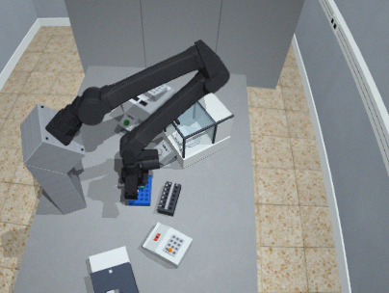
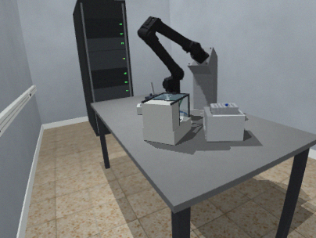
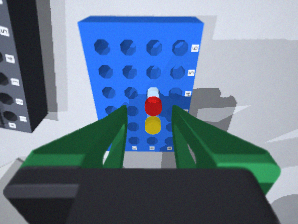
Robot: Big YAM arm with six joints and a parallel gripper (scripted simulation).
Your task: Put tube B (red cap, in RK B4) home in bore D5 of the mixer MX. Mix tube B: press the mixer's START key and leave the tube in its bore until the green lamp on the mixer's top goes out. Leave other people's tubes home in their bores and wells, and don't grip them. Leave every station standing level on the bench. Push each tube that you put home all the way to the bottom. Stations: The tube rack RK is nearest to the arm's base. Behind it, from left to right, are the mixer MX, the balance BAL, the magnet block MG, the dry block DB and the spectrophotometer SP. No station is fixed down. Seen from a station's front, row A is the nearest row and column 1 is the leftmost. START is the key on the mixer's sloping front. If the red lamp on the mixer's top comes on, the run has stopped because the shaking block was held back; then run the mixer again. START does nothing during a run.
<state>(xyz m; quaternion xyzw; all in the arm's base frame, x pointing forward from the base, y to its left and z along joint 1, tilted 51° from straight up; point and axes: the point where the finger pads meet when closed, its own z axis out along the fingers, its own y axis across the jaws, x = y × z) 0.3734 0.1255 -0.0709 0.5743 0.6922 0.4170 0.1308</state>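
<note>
Now: hand 1 cm past the yellow-capped tube, 2 cm to the right of it and 4 cm above it. From my hand the other things lie so: black magnet block (13 cm ahead, 2 cm to the left, 4 cm below); then blue tube rack RK (1 cm to the left, 5 cm below); then dry block (20 cm ahead, 15 cm to the right, 3 cm below).
</note>
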